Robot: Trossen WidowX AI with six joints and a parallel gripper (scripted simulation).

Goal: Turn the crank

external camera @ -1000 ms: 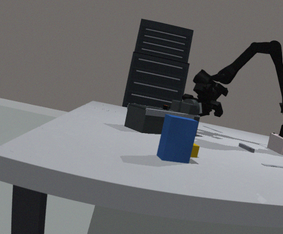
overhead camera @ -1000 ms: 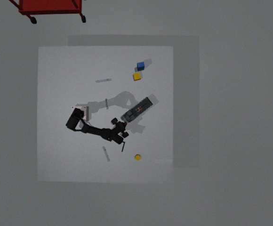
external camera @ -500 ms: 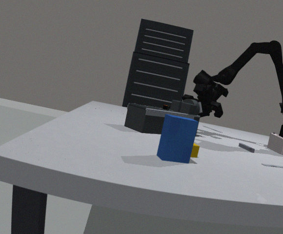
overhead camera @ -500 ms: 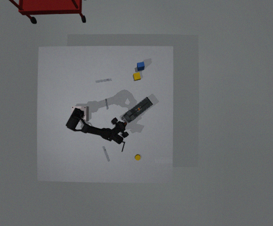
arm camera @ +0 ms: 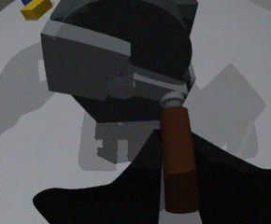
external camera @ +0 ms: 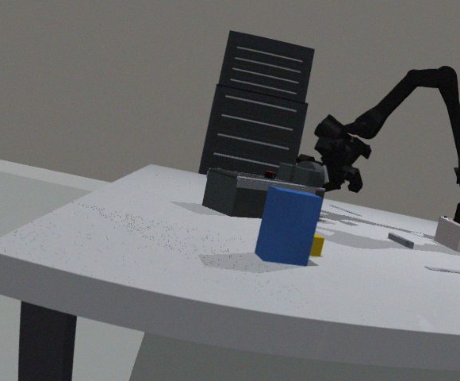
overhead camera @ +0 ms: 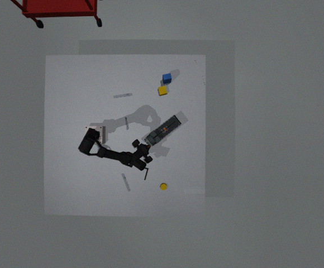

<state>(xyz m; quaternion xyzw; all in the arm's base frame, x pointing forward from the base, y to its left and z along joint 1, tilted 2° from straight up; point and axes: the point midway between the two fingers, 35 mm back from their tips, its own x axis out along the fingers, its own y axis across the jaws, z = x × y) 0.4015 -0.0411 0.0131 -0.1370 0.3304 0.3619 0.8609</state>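
Right now the brown crank handle is 2 cm above my gripper tip, 1 cm to the right of it and 1 cm behind it. Round my gripper tip: red pointer: 14 cm to the left, 10 cm ahead, 3 cm above; black hex key: 21 cm to the right, 5 cm below, 1 cm behind; yellow block: 44 cm to the left, 4 cm below, 4 cm ahead.
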